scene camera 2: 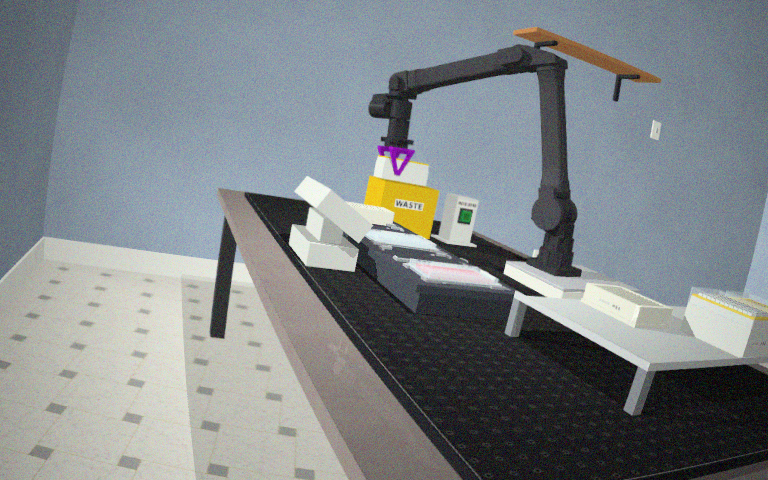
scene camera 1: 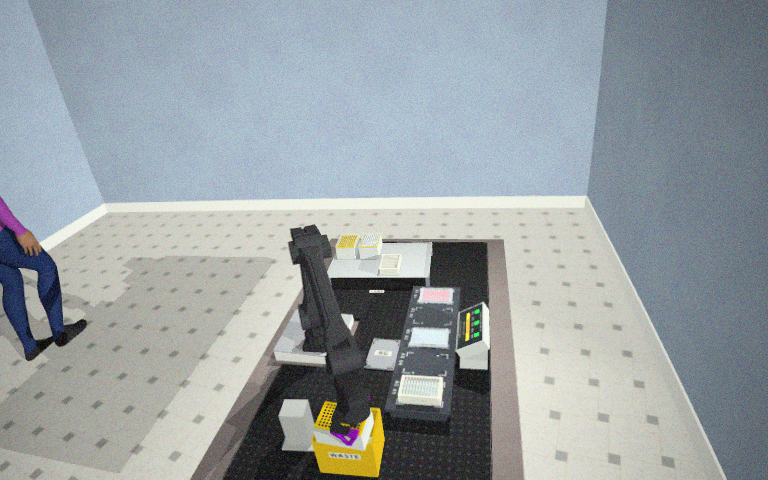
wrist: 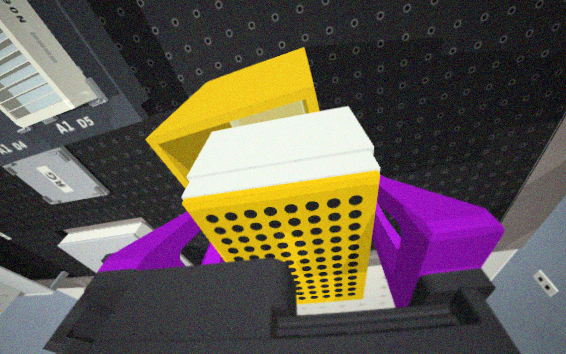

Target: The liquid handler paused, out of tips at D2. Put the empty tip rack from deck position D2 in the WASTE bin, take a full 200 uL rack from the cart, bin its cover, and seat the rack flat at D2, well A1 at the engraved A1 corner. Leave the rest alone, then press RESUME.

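Where they show: gripper, fingertip midpoint: (scene camera 2: 392,173) (scene camera 1: 353,430) (wrist: 289,184); arm's base, origin of the base link: (scene camera 2: 553,270) (scene camera 1: 317,340).
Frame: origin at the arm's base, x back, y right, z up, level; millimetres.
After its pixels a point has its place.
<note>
My gripper (scene camera 1: 346,433) @[x -233, y 475, z 123 mm] (scene camera 2: 396,161) @[x -233, y 475, z 123 mm] (wrist: 289,184) @[x -233, y 475, z 123 mm] is shut on the empty tip rack (scene camera 1: 327,414) @[x -169, y 465, z 167 mm] (scene camera 2: 417,172) @[x -183, y 425, z 141 mm] (wrist: 280,155) @[x -272, y 484, z 147 mm], white with a yellow, dark-holed top. The rack is at the mouth of the yellow WASTE bin (scene camera 1: 352,464) @[x -221, y 504, z 20 mm] (scene camera 2: 382,195) @[x -288, y 389, z 68 mm] (wrist: 260,82) @[x -286, y 468, z 60 mm]; whether it touches the rim is unclear. A pale patch shows inside the bin in the wrist view. The deck's D2 spot (scene camera 1: 433,315) @[x -418, y -123, z 18 mm] is bare. On the cart (scene camera 1: 410,255) @[x -306, y -543, z 30 mm] (scene camera 2: 600,339) @[x -400, y -561, z 33 mm] stand a yellow-topped rack (scene camera 1: 347,243) @[x -22, y -544, z 101 mm] and a paler-topped rack (scene camera 1: 370,243) @[x -130, y -538, z 101 mm]. The green RESUME button (scene camera 2: 464,216) @[x -49, y 356, z 50 mm] faces scene camera 2.
A cream box (scene camera 1: 390,263) @[x -228, y -434, z 57 mm] (scene camera 2: 623,305) @[x -268, y -472, z 53 mm] also stands on the cart. The deck holds a pink plate (scene camera 1: 436,294) @[x -428, y -239, z 30 mm], a pale blue plate (scene camera 1: 428,337) @[x -404, y 15, z 31 mm] and a cream rack (scene camera 1: 420,390) @[x -388, y 264, z 41 mm] at D5. A screen (scene camera 1: 472,326) @[x -553, y 28, z 89 mm] stands beside the deck, the RG plate (scene camera 1: 382,362) @[x -246, y 84, z -22 mm] on its other side.
</note>
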